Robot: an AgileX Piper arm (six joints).
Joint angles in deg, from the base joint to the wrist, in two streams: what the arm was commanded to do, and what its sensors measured. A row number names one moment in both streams.
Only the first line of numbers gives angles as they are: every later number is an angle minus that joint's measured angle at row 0.
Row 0, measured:
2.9 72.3 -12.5 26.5 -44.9 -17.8
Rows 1 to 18, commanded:
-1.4 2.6 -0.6 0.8 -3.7 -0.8
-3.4 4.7 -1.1 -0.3 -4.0 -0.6
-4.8 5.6 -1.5 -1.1 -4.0 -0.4
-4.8 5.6 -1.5 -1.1 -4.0 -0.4
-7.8 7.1 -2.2 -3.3 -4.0 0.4
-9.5 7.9 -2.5 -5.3 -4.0 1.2
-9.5 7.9 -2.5 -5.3 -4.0 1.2
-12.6 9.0 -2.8 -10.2 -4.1 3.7
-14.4 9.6 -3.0 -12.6 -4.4 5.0
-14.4 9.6 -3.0 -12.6 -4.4 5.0
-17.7 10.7 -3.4 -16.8 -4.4 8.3
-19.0 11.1 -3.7 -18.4 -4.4 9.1
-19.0 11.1 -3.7 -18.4 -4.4 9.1
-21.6 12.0 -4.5 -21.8 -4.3 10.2
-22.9 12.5 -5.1 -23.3 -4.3 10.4
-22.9 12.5 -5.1 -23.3 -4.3 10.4
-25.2 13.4 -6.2 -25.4 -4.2 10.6
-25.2 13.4 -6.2 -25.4 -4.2 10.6
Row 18, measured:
-22.2 12.6 -4.6 -21.1 -3.4 9.6
